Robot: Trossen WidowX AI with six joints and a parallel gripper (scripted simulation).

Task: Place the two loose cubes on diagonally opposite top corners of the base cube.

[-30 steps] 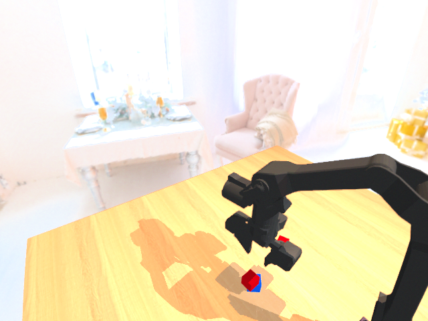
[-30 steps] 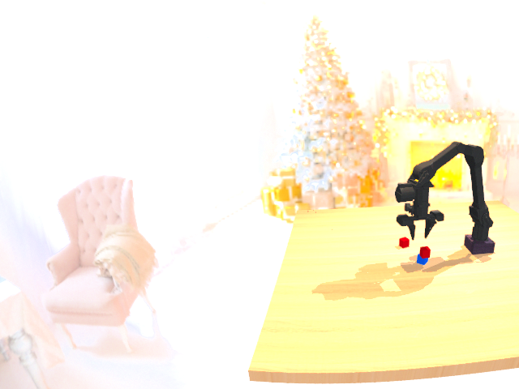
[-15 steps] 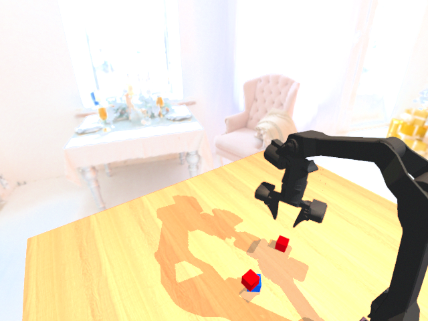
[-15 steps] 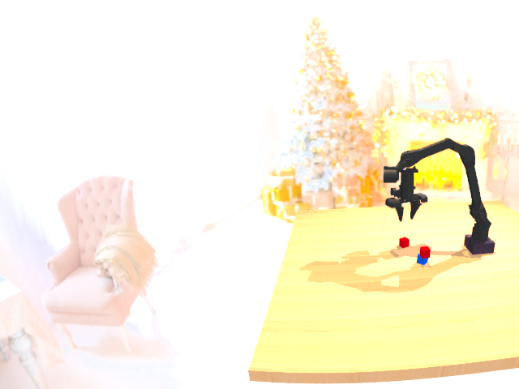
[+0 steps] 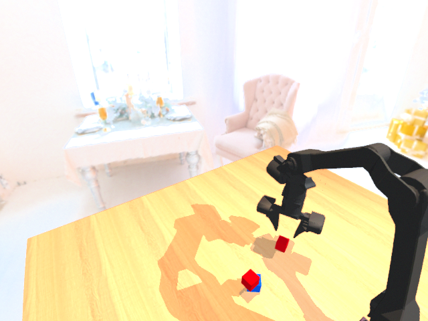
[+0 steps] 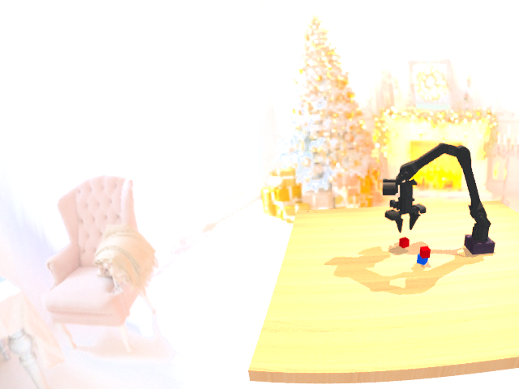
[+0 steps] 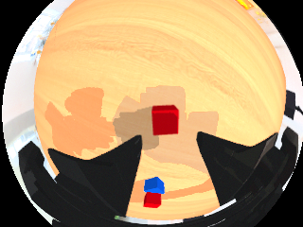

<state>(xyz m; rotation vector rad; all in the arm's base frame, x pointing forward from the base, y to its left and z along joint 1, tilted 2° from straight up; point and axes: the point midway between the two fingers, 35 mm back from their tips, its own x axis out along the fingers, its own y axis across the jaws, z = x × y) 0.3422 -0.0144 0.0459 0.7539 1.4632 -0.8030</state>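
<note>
The red cube lies 50 mm below my gripper tip. Also, from my gripper tip: blue cube: 150 mm to the left, 70 mm behind, 50 mm below.
</note>
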